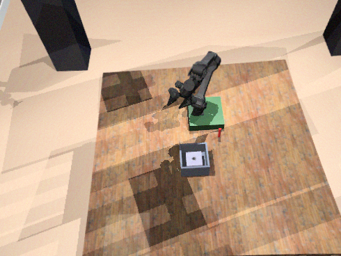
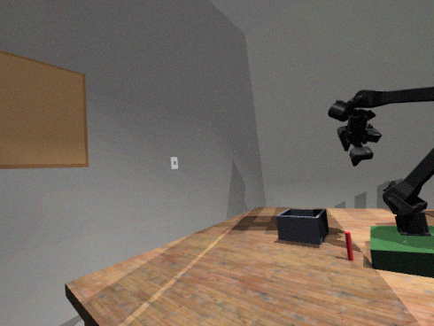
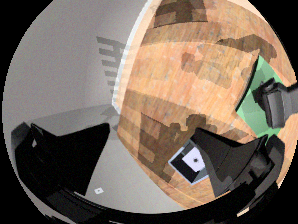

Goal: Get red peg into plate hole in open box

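Now: gripper tip 10 mm short of the red peg, 270 mm to the right of it and 260 mm above it. Also, from my gripper tip: grey box (190 mm ahead, 100 mm to the left, 280 mm below); then white plate (190 mm ahead, 100 mm to the left, 260 mm below).
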